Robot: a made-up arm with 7 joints. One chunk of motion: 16 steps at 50 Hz.
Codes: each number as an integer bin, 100 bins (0 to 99) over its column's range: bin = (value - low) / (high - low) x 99, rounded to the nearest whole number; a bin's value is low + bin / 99 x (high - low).
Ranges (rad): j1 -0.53..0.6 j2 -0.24..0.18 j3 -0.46..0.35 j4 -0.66..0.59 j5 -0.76..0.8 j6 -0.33..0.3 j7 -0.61..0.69
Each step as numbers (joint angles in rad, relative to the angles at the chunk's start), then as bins.
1 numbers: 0.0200 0.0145 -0.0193 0.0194 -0.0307 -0.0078 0.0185
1 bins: 48 60 54 54 46 51 48
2 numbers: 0.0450 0.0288 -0.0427 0.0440 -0.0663 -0.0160 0.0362
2 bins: 50 63 51 56 44 49 49
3 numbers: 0.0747 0.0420 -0.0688 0.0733 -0.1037 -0.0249 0.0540
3 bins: 53 66 48 58 42 48 51
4 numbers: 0.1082 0.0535 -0.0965 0.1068 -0.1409 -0.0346 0.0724
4 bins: 56 69 44 61 39 46 52
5 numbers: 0.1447 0.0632 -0.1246 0.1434 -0.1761 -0.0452 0.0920
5 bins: 59 71 41 64 37 45 53
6 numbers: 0.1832 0.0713 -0.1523 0.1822 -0.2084 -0.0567 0.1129
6 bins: 62 73 38 67 35 43 55
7 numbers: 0.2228 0.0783 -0.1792 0.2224 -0.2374 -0.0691 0.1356
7 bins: 66 75 34 70 33 41 57
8 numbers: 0.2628 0.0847 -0.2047 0.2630 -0.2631 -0.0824 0.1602
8 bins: 69 77 31 73 32 39 59
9 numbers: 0.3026 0.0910 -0.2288 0.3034 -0.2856 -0.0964 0.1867
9 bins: 73 78 28 76 30 37 61
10 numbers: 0.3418 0.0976 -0.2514 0.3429 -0.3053 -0.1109 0.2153
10 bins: 76 80 25 79 29 34 63
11 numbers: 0.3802 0.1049 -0.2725 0.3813 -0.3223 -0.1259 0.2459
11 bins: 80 81 23 82 28 32 65
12 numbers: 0.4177 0.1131 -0.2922 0.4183 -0.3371 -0.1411 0.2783
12 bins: 83 83 21 85 27 30 68
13 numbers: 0.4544 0.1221 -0.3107 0.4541 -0.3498 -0.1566 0.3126
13 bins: 86 85 18 88 26 27 70
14 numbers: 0.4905 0.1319 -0.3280 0.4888 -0.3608 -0.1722 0.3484
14 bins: 89 88 16 91 25 25 73
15 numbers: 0.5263 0.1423 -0.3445 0.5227 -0.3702 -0.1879 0.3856
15 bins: 93 90 14 94 25 22 76
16 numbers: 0.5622 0.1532 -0.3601 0.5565 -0.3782 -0.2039 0.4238
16 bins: 96 93 12 96 24 20 79
